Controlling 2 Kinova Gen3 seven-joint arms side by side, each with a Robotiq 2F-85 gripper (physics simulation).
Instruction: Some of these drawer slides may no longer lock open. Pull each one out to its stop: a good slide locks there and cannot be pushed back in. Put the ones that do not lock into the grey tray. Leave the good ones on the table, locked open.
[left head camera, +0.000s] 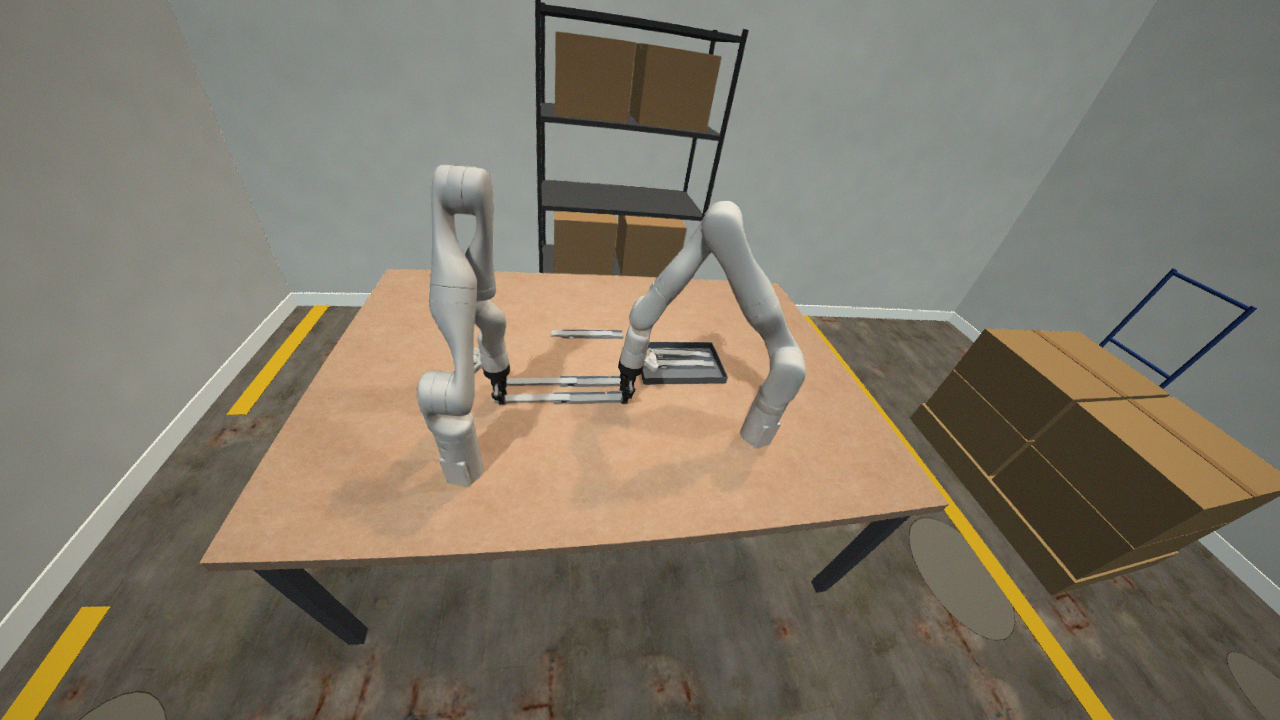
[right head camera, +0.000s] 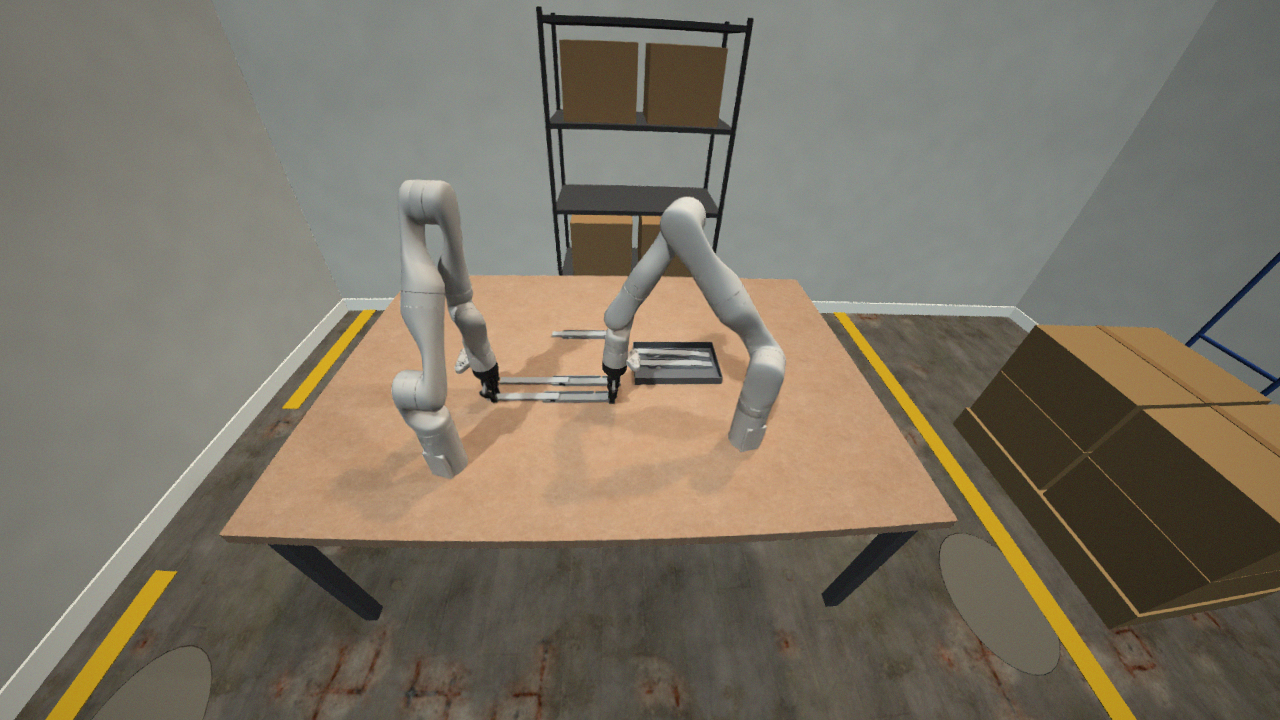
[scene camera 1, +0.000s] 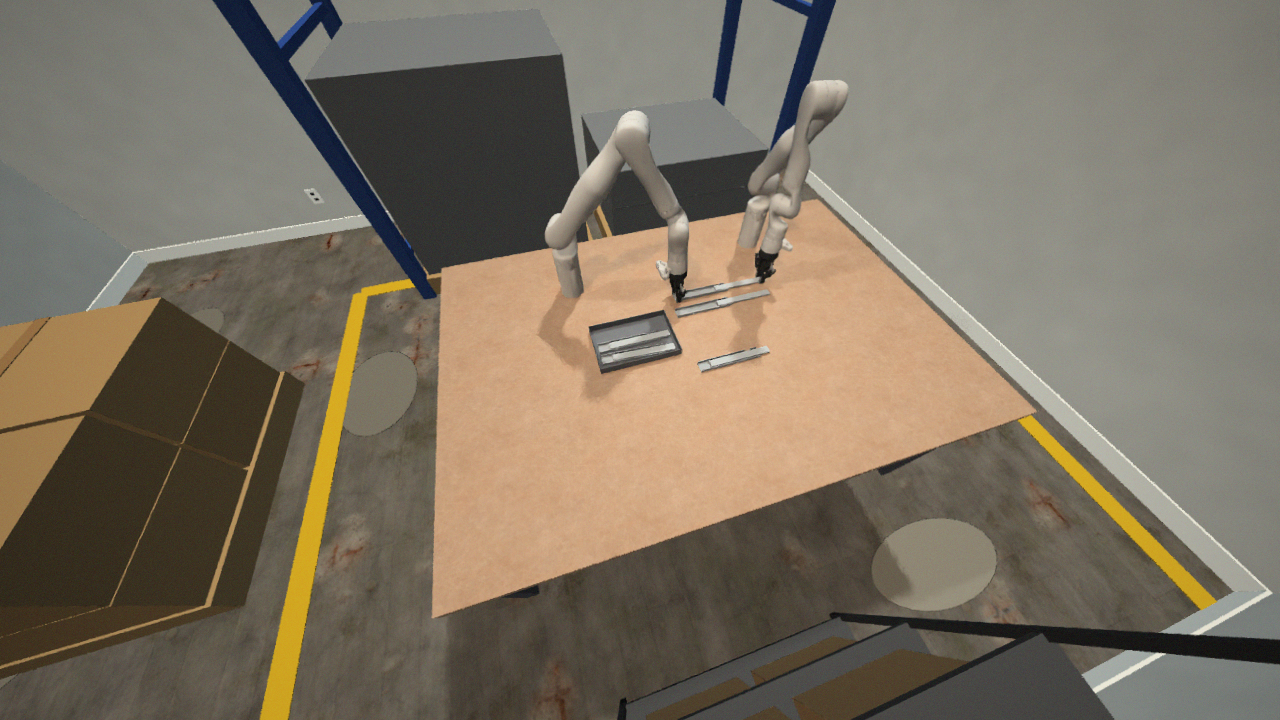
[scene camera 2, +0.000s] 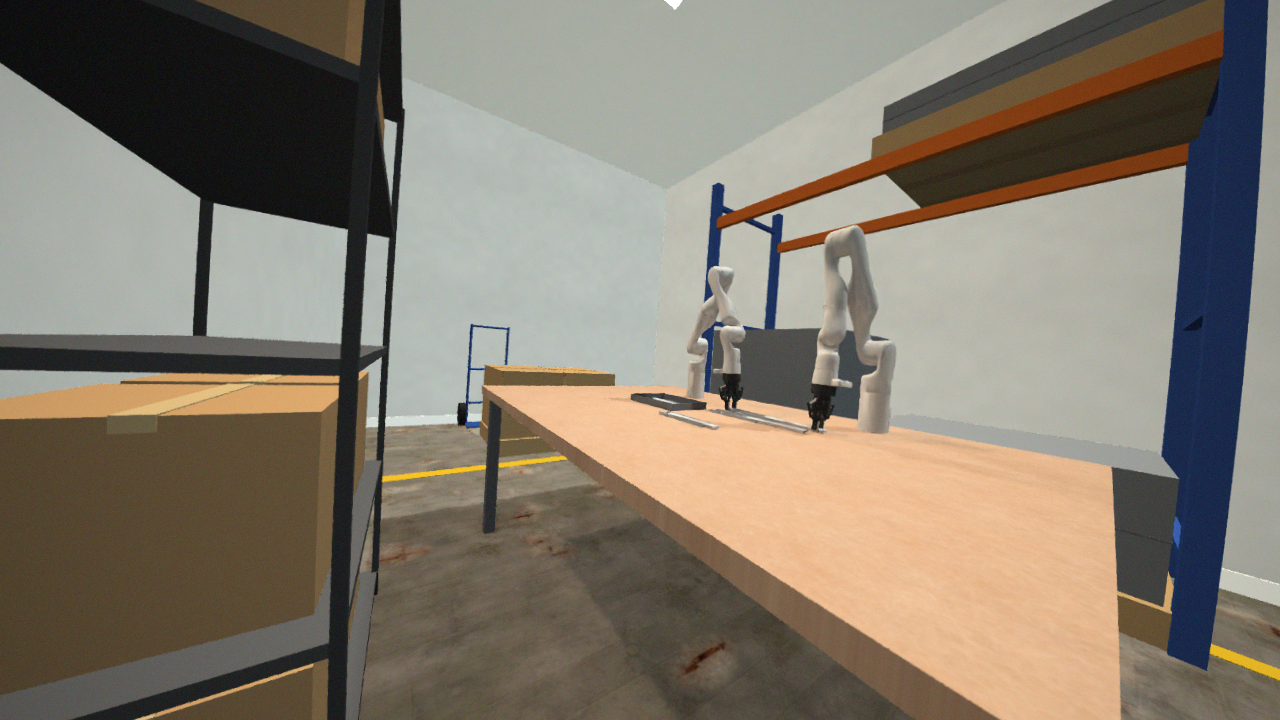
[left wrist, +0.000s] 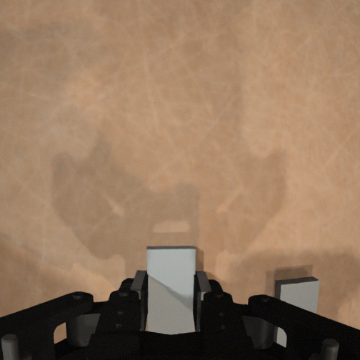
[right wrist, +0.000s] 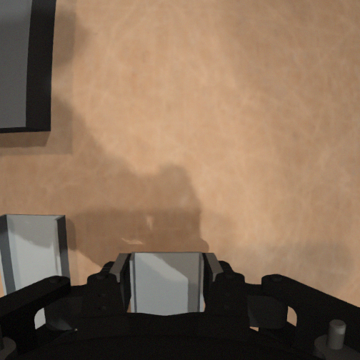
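Pixels of known places: left gripper, fingertip midpoint: (left head camera: 503, 400) (right head camera: 496, 398) (scene camera 1: 758, 280) (scene camera 2: 817, 431); right gripper, fingertip midpoint: (left head camera: 622, 397) (right head camera: 611, 397) (scene camera 1: 676, 297) (scene camera 2: 730, 410); left arm's base, origin of the base link: (left head camera: 465, 470) (right head camera: 451, 463) (scene camera 1: 747, 242) (scene camera 2: 871, 431); right arm's base, origin of the base link: (left head camera: 754, 435) (right head camera: 743, 438) (scene camera 1: 572, 290) (scene camera 2: 694, 397).
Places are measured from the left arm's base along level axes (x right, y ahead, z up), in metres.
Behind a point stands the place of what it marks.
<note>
The front slide (left head camera: 562, 397) {z 0.014, x 0.174, y 0.308 m} (right head camera: 553, 396) {z 0.014, x 0.180, y 0.309 m} (scene camera 1: 716, 288) {z 0.014, x 0.190, y 0.320 m} is drawn out long on the table. My left gripper (left head camera: 501, 400) {z 0.001, x -0.002, y 0.262 m} (right head camera: 491, 396) {z 0.001, x -0.002, y 0.262 m} (left wrist: 170, 287) is shut on the end of its inner rail. My right gripper (left head camera: 626, 397) {z 0.005, x 0.358, y 0.364 m} (right head camera: 613, 397) {z 0.005, x 0.358, y 0.364 m} (right wrist: 166, 269) is shut on its outer channel at the other end. A second slide (left head camera: 563, 381) {z 0.011, x 0.156, y 0.382 m} (right head camera: 554, 381) {z 0.011, x 0.154, y 0.378 m} (scene camera 1: 723, 303) {z 0.011, x 0.172, y 0.402 m} lies extended just behind it in the head views; its ends show in the left wrist view (left wrist: 298, 295) and right wrist view (right wrist: 34, 247). A short, closed slide (left head camera: 586, 334) {z 0.012, x 0.168, y 0.654 m} (scene camera 1: 733, 359) {z 0.012, x 0.176, y 0.676 m} lies farther back. The grey tray (left head camera: 684, 379) {z 0.022, x 0.551, y 0.490 m} (scene camera 1: 597, 351) {z 0.002, x 0.666, y 0.630 m} holds two slides (left head camera: 687, 363) {z 0.014, x 0.559, y 0.589 m} (scene camera 1: 637, 352) {z 0.013, x 0.520, y 0.644 m}.
The tray's corner shows close to the right gripper in the right wrist view (right wrist: 41, 75). A black shelf rack (left head camera: 540, 161) stands beyond the table's far edge, and large cardboard boxes (left head camera: 1056, 402) stand on the floor to the right in the left head view.
</note>
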